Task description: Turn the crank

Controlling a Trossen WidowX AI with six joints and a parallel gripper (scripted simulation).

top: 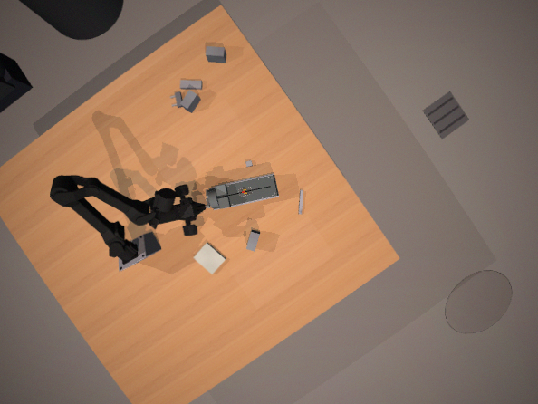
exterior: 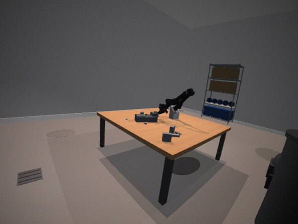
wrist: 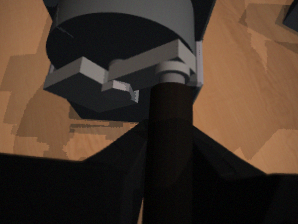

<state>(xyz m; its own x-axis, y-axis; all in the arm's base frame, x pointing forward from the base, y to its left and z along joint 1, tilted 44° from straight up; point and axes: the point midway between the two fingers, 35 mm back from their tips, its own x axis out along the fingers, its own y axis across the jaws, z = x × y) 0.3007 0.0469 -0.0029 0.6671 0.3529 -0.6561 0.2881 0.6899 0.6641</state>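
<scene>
The red pointer is 16 cm ahead of my gripper tip and 2 cm to the right of it. The rest, counted from my gripper tip: white square plate: 19 cm to the right, 10 cm behind, 7 cm below; small grey cube: 23 cm ahead, 8 cm below, 7 cm to the left; dark crank handle: 3 cm above, 2 cm behind.
</scene>
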